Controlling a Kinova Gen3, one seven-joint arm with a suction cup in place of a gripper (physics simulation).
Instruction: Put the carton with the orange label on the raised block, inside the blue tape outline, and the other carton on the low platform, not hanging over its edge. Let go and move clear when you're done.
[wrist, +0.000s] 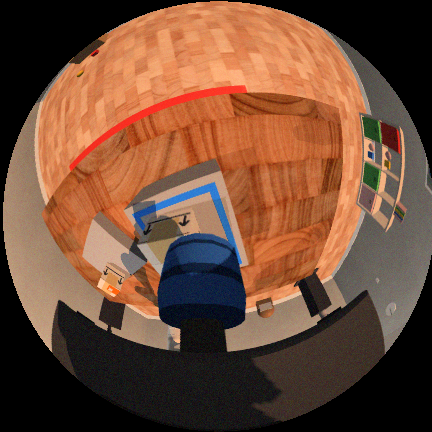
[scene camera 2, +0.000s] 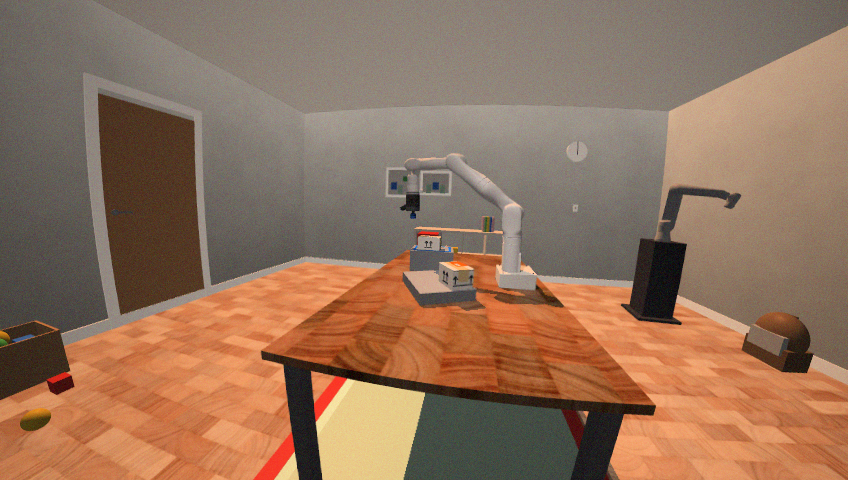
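My suction cup (scene camera 2: 412, 215) (wrist: 201, 255) is open, with nothing on it. It hangs above the raised block (scene camera 2: 421, 260) (wrist: 175, 184), apart from the carton below. The carton without an orange label (scene camera 2: 429, 243) (wrist: 167, 235) stands on this block. The blue tape outline (wrist: 216, 190) shows around part of it; the cup hides part of the carton and tape, so its fit inside cannot be told. The carton with the orange label (scene camera 2: 457, 275) (wrist: 112, 280) stands upright on the low platform (scene camera 2: 423, 286) (wrist: 102, 242), near the edge toward my base.
My arm's base (scene camera 2: 515, 277) stands on the wooden table (scene camera 2: 416, 344) (wrist: 285, 175), right of the low platform in the scene view. A low bookshelf (scene camera 2: 458, 229) stands beyond the table's far end. Another arm on a black pedestal (scene camera 2: 656, 279) stands to the right.
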